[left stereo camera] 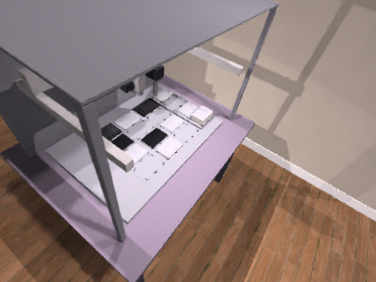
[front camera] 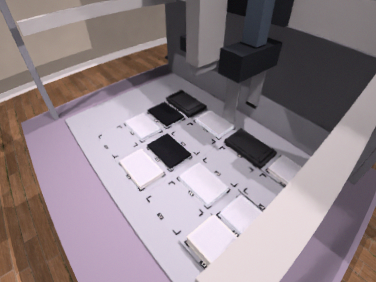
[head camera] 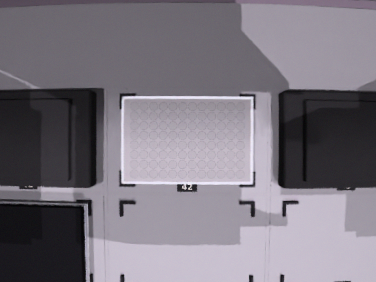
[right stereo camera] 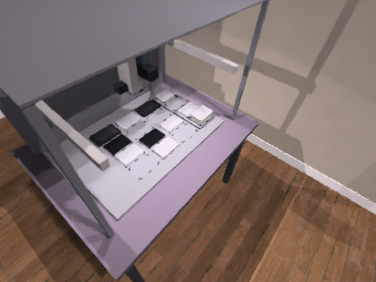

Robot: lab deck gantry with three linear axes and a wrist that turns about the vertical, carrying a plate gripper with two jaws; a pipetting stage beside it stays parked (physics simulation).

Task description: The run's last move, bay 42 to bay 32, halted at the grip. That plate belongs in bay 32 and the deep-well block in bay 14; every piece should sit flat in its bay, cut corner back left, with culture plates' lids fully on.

Labels:
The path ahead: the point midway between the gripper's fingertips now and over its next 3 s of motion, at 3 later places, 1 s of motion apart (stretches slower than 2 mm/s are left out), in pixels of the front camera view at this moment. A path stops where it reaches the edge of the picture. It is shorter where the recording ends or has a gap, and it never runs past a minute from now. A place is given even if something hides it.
My gripper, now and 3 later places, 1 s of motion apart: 240, 112; 206, 106; 151, 136; 174, 170

